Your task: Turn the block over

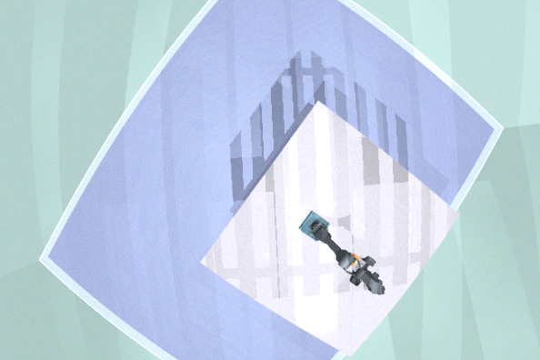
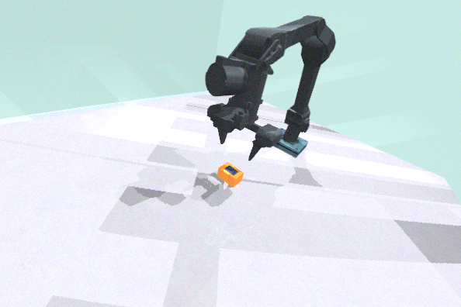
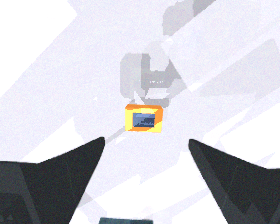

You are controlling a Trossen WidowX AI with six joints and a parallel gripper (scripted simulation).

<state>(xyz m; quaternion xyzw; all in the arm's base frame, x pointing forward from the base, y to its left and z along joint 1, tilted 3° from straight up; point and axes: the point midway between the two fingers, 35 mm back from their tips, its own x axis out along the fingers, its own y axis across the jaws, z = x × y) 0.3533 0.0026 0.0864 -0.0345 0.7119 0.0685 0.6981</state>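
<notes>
Now: gripper tip 7 cm above the orange block.
</notes>
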